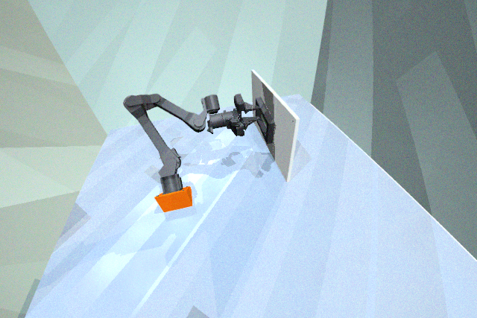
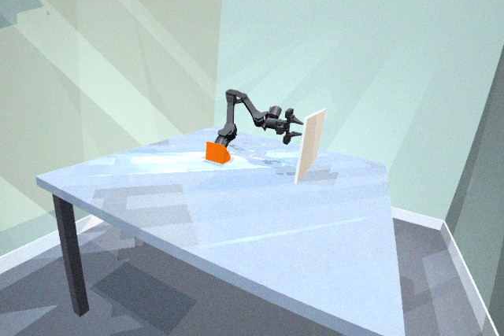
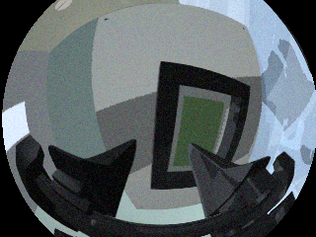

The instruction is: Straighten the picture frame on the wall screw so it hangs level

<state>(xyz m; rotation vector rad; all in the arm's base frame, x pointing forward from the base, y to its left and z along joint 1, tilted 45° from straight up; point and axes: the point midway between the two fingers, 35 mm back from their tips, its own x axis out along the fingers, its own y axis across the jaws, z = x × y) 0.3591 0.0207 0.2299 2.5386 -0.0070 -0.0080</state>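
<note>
The picture frame is 50 mm below my gripper tip, 30 mm ahead of it and 10 mm to the left of it. Also, from my gripper tip: wall board: 60 mm below, 40 mm ahead, 20 mm to the left.
</note>
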